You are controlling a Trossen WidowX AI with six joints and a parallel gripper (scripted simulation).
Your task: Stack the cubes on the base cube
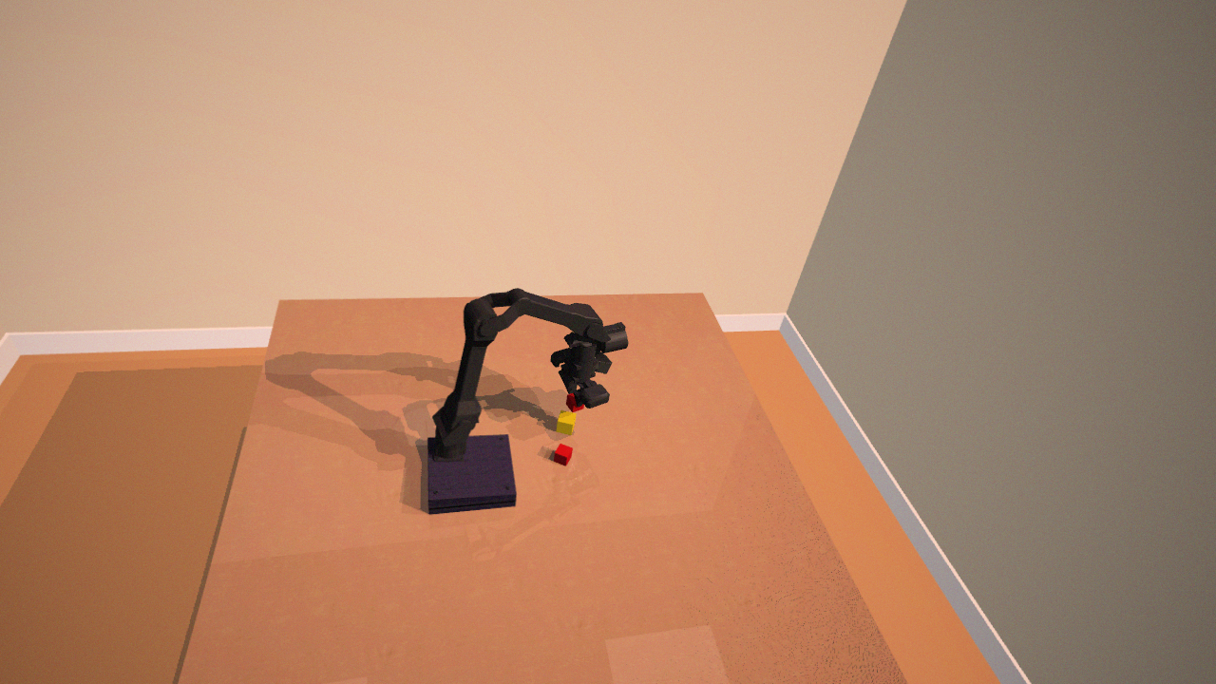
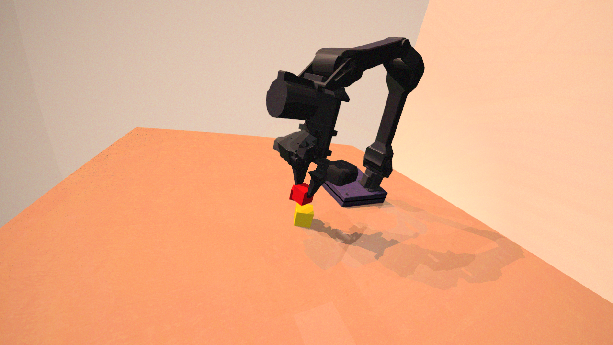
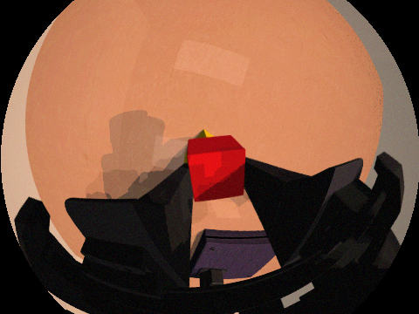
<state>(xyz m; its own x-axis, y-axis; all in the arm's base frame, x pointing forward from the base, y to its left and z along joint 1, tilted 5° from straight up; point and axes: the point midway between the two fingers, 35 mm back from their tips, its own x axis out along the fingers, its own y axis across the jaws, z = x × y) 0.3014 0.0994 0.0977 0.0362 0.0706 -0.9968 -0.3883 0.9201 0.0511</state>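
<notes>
Now: gripper tip 2 cm past the yellow base cube, 1 cm to the left of it and 7 cm above it.
</notes>
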